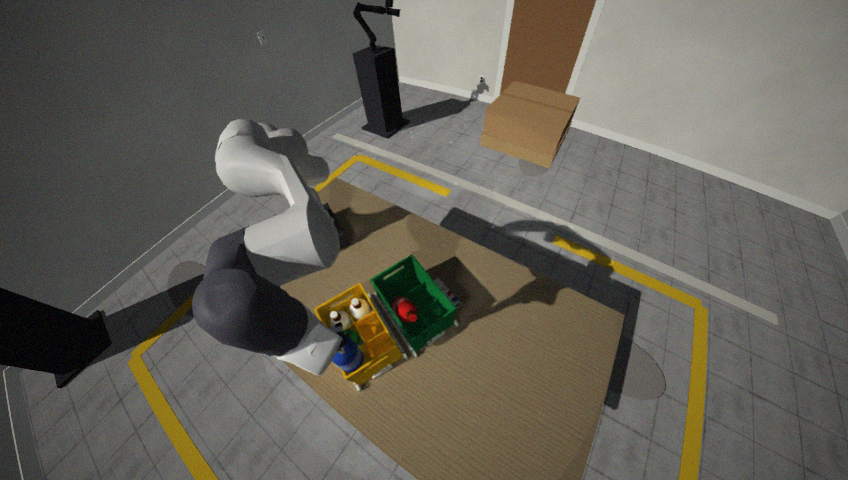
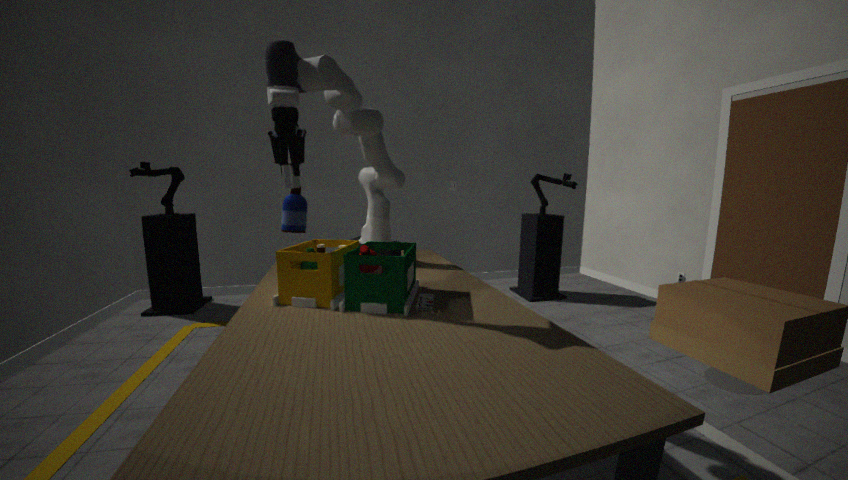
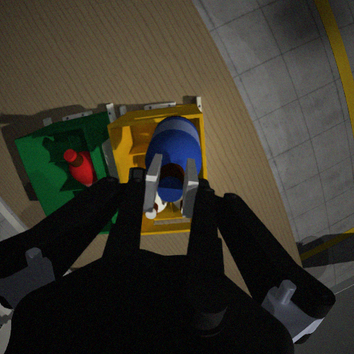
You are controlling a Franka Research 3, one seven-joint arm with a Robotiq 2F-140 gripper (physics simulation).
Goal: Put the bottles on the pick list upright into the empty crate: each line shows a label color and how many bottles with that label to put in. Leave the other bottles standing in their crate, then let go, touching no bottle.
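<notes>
My gripper (image 2: 291, 177) (image 3: 172, 169) is shut on the neck of a blue bottle (image 1: 346, 356) (image 2: 293, 212) (image 3: 175, 145). The bottle hangs upright above the yellow crate (image 1: 380, 365) (image 2: 309, 286) (image 3: 145, 116), clear of its rim. Two white bottles with dark necks (image 1: 358, 307) (image 1: 339, 321) and a green bottle (image 1: 355, 337) stand in the yellow crate, partly hidden by the arm and blue bottle. A red bottle (image 1: 405, 309) (image 2: 364, 250) (image 3: 83, 170) stands in a compartment of the green crate (image 1: 439, 328) (image 2: 380, 291) (image 3: 35, 156).
The crates stand side by side on the wooden table (image 1: 505, 368) (image 2: 380, 380) (image 3: 125, 45), with light holders at their feet. A small item with markings (image 2: 426, 301) lies beside the green crate, too small to read. A cardboard box (image 1: 529, 121) (image 2: 737, 327) is away from the table.
</notes>
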